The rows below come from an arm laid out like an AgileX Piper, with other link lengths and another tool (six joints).
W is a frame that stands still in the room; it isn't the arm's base.
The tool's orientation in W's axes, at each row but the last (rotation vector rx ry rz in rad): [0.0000 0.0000 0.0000]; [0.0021 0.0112 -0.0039]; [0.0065 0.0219 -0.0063]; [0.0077 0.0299 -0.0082]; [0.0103 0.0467 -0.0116]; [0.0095 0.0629 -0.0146]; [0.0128 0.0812 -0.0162]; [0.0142 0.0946 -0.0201]
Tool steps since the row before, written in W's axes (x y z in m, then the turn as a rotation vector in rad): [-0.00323 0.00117 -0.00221 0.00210 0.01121 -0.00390]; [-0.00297 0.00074 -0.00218 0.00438 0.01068 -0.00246]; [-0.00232 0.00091 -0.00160 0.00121 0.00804 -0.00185]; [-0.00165 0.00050 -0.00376 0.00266 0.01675 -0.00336]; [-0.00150 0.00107 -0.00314 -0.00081 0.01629 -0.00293]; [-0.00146 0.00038 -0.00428 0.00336 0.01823 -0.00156]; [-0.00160 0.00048 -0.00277 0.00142 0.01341 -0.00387]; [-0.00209 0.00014 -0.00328 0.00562 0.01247 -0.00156]
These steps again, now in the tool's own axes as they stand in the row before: [-0.00323 0.00117 -0.00221 0.00210 0.01121 -0.00390]; [-0.00295 0.00072 -0.00221 0.00437 0.01069 -0.00243]; [-0.00229 0.00088 -0.00166 0.00120 0.00804 -0.00188]; [-0.00154 0.00046 -0.00381 0.00262 0.01675 -0.00341]; [-0.00136 0.00102 -0.00322 -0.00086 0.01625 -0.00314]; [-0.00119 0.00032 -0.00437 0.00319 0.01826 -0.00153]; [-0.00138 0.00042 -0.00290 0.00152 0.01338 -0.00392]; [-0.00177 0.00005 -0.00346 0.00550 0.01256 -0.00121]
